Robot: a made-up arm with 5 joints. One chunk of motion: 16 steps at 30 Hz.
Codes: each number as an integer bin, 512 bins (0 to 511) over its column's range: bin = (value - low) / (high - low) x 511, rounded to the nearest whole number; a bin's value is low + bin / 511 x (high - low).
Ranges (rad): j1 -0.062..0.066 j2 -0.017..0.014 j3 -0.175..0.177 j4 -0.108..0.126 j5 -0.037..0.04
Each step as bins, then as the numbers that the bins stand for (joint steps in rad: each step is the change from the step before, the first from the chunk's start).
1 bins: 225 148 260 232 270
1 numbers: -0.00564 -0.00802 0.00410 -0.00176 0.00368
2 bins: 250 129 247 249 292
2 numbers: 0.00062 -0.00917 -0.00486 0.00602 0.00700
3 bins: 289 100 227 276 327
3 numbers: 0.01039 -0.01093 -0.01863 0.01839 0.01227
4 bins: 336 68 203 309 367
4 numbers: 0.02216 -0.01287 -0.03516 0.03350 0.01830
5 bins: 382 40 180 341 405
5 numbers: 0.03369 -0.01457 -0.05101 0.04815 0.02403
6 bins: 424 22 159 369 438
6 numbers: 0.04421 -0.01567 -0.06547 0.06097 0.02900
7 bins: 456 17 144 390 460
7 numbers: 0.05222 -0.01597 -0.07581 0.07059 0.03232
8 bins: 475 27 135 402 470
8 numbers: 0.05698 -0.01536 -0.08201 0.07609 0.03382
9 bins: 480 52 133 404 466
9 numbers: 0.05823 -0.01385 -0.08338 0.07700 0.03322
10 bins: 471 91 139 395 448
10 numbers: 0.05598 -0.01148 -0.07925 0.07288 0.03051
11 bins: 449 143 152 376 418
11 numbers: 0.05047 -0.00832 -0.07030 0.06418 0.02599
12 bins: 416 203 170 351 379
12 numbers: 0.04220 -0.00468 -0.05790 0.05273 0.02011
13 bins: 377 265 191 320 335
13 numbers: 0.03243 -0.00092 -0.04343 0.03854 0.01348
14 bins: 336 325 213 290 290
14 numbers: 0.02216 0.00272 -0.02828 0.02480 0.00670
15 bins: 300 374 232 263 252
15 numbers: 0.01315 0.00569 -0.01519 0.01243 0.00097
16 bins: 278 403 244 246 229
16 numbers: 0.00764 0.00745 -0.00692 0.00465 -0.00249
